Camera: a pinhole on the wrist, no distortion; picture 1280 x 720 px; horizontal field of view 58.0 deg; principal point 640.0 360.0 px. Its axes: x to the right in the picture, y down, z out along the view. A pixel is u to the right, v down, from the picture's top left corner.
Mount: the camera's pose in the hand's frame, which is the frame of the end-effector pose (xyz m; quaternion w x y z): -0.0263 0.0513 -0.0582 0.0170 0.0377 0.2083 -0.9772
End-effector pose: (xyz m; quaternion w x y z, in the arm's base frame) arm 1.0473 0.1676 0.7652 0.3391 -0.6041 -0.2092 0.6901
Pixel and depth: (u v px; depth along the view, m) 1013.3 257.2 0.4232
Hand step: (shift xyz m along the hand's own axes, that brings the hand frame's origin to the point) -0.1927 -0.0895 0.3313
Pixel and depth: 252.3 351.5 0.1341
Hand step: 0.0096 -0.0018 0.0679
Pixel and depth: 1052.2 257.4 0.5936
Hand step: -0.2796 -0.1467 0.4865
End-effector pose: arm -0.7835 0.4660 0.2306 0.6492 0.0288 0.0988 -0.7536
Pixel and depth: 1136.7 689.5 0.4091
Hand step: -0.2232 -0.2254 0.2526
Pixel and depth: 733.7 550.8 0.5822
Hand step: -0.1075 -0.2751 0.4290
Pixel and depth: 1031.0 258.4 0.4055
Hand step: -0.1919 -0.0841 0.3143
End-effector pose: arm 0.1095 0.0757 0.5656 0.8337 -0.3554 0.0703 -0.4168
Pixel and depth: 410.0 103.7 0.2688
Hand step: 0.0062 -0.0031 0.2150
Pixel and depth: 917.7 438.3 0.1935
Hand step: -0.0849 -0.0405 0.1089
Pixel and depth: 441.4 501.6 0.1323
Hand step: -0.0116 -0.0171 0.0575
